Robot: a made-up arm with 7 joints.
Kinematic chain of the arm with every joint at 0, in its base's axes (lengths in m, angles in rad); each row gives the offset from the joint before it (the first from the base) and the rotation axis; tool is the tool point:
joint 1: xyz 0 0 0.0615 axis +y
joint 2: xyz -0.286 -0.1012 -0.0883 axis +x
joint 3: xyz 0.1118 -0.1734 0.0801 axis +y
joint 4: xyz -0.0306 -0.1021 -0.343 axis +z
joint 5: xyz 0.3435 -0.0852 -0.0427 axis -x
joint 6: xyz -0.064 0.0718 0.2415 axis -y
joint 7: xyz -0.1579 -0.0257 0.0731 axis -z
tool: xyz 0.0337 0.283 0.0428
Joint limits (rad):
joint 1: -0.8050..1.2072
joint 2: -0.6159..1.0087
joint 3: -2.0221..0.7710
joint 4: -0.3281..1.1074
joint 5: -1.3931..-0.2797
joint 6: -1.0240..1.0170
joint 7: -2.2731..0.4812
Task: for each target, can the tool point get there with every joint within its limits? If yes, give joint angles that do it. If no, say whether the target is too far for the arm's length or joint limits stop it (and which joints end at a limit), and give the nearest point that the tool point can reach.
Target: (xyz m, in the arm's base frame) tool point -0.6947 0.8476 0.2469
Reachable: no: joint limits stop it (at a limit: joint 2, joint 4, joint 5, joint 6, joint 7) | nearest point -0.4523 0.1220 0.1822 | short by 0.768 m
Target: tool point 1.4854 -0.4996 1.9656
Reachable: no: too far | nearest point 0.5864 -0.3391 0.8132 | short by 1.470 m
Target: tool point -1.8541 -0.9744 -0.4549
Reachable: no: too far | nearest point -1.0822 -0.5911 -0.2399 | short by 0.888 m
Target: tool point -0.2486 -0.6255 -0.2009
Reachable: yes | joints 0.2328 0.6557 -0.3565 0.5742 -0.4255 -0.2855 -1.7545
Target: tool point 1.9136 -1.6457 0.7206
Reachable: no: too far | nearest point 0.7452 -0.7422 0.3182 | short by 1.531 m
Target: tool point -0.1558 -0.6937 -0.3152
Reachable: yes | joints -0.1613 0.7409 0.2910 0.0146 -0.7005 -0.4766 -1.3919
